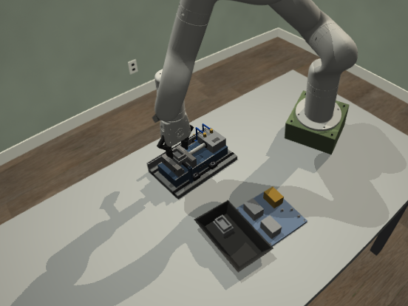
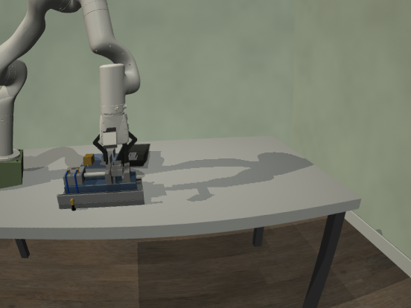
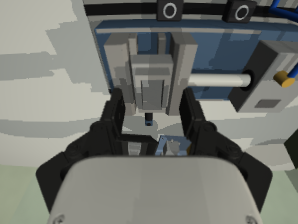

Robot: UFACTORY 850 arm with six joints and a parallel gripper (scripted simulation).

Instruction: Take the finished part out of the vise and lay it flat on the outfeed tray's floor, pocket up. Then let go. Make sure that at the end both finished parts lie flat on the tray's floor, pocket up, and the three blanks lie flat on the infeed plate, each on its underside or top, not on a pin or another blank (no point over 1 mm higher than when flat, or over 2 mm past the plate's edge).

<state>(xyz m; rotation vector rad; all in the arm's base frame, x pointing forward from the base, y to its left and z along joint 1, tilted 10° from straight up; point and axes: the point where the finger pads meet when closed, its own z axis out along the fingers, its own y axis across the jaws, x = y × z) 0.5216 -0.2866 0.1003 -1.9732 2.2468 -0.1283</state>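
Right now my hand is 90 mm above the vise, 60 mm past it and 10 mm to the right of it. Also, from my hand: brass block 350 mm to the left, 110 mm below, 110 mm behind; then blue plate 380 mm to the left, 130 mm below, 60 mm behind.
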